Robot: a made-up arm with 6 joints.
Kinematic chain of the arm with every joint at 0, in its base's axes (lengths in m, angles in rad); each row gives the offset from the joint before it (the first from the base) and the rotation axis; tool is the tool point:
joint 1: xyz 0 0 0.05 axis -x
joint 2: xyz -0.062 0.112 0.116 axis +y
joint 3: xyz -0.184 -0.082 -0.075 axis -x
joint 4: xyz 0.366 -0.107 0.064 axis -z
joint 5: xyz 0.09 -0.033 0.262 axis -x
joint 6: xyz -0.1 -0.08 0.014 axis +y
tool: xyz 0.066 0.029 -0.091
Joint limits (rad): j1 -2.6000..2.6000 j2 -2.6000..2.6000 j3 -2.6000..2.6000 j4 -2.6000..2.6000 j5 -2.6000..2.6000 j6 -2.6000..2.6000
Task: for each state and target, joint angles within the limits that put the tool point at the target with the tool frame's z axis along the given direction. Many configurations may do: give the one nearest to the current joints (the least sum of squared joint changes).
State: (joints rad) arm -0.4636 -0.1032 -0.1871 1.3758 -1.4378 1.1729
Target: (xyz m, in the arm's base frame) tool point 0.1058 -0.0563 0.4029 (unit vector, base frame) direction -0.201 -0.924 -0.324
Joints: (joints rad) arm 0.1423 -0.3024 -0.4068 1.6315 -1.5611 1.2988
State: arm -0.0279 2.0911 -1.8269 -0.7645 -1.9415 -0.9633
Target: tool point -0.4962 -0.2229 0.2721 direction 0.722 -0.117 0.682
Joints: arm -0.2981 2.5974 -1.9641 -0.2507 -1.5742 -1.5885
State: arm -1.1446 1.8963 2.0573 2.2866 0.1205 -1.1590
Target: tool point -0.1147 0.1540 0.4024 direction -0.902 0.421 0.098
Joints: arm -0.9645 1.7203 1.8526 2.3089 -0.3146 -0.9621
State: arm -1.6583 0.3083 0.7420 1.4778 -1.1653 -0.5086
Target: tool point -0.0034 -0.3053 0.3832 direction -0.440 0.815 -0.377
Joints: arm -0.9307 -0.4331 0.7668 1.5937 -1.9526 -0.5709
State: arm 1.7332 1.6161 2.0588 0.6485 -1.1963 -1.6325
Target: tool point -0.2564 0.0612 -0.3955 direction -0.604 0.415 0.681
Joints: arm 1.4484 1.6119 2.4042 1.1047 -0.5102 -1.5234
